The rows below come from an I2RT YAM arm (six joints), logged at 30 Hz.
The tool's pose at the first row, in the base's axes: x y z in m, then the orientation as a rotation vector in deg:
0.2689, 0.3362, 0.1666, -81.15, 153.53, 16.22
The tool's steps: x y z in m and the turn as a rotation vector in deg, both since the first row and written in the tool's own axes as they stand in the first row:
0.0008, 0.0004, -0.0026, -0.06, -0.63, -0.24
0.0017, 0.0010, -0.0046, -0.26, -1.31, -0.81
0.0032, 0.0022, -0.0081, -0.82, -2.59, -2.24
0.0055, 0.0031, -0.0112, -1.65, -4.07, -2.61
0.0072, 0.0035, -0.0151, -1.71, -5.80, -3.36
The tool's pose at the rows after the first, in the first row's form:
0.2681, 0.3352, 0.1691, -81.15, 152.86, 16.68
0.2671, 0.3344, 0.1709, -81.58, 151.92, 17.33
0.2653, 0.3331, 0.1742, -82.88, 149.89, 18.77
0.2632, 0.3311, 0.1770, -82.78, 148.60, 20.77
0.2620, 0.3292, 0.1805, -82.79, 146.63, 21.81

